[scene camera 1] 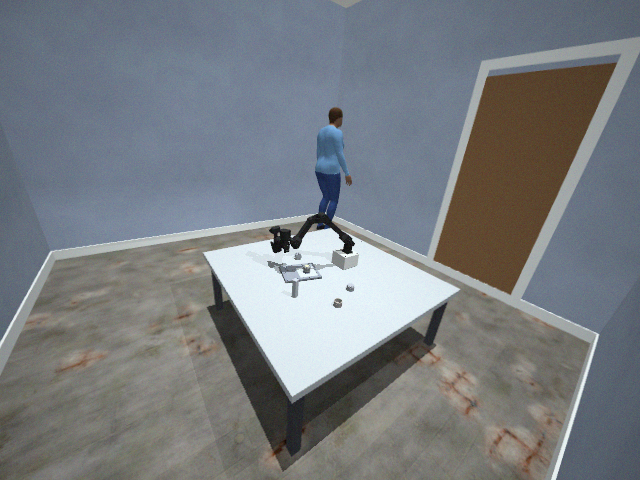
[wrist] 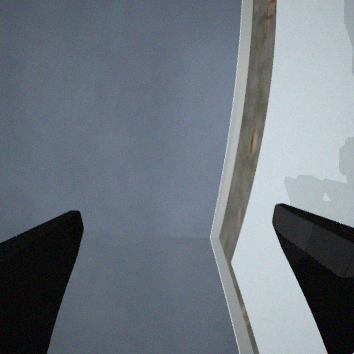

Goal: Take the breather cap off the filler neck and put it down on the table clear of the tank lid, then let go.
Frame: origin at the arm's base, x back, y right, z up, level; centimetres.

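Where they show: gripper, fingertip midpoint: (scene camera 1: 270, 235) (wrist: 178, 218); arm's base at its link origin: (scene camera 1: 347, 251).
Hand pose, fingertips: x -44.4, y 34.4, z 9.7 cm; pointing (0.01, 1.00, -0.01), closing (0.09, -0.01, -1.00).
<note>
Things, the pixels of their top centre, and the offset from my fingertips. "spot": a spot on its surface instead. Level surfaces: height alone.
- tank lid at a spot on its surface: (scene camera 1: 290, 275) spot: dx -1.0, dy -26.9, dz -18.3 cm
- breather cap at its top centre: (scene camera 1: 307, 265) dx +10.8, dy -29.2, dz -13.8 cm
- table at its surface level: dz -19.8 cm
- upright grey cylinder at its top centre: (scene camera 1: 295, 279) dx -10.5, dy -44.9, dz -8.6 cm
- brownish ring-like piece at its top centre: (scene camera 1: 338, 300) dx +3.9, dy -65.6, dz -16.5 cm
- small grey round piece at its top centre: (scene camera 1: 350, 285) dx +21.5, dy -59.3, dz -16.6 cm
The tank lid (scene camera 1: 290, 275) is a flat grey plate lying on the white table. A small round pale piece, which looks like the breather cap (scene camera 1: 306, 267), sits on the raised filler neck on its right part; the neck is too small to make out clearly. My gripper (scene camera 1: 280, 247) (wrist: 178, 218) is open and empty. It hangs above the table, behind and to the left of the lid in the scene view, apart from the cap. The cap and the lid do not show in the wrist view.
On the table (scene camera 1: 330, 341) (wrist: 300, 115) stand an upright grey cylinder (scene camera 1: 295, 288), a brownish ring-like piece (scene camera 1: 337, 303), a small grey round piece (scene camera 1: 350, 287) and another (scene camera 1: 297, 256) behind the lid. The arm rises from a white box (scene camera 1: 344, 259). A person (scene camera 1: 329, 149) stands beyond the table.
</note>
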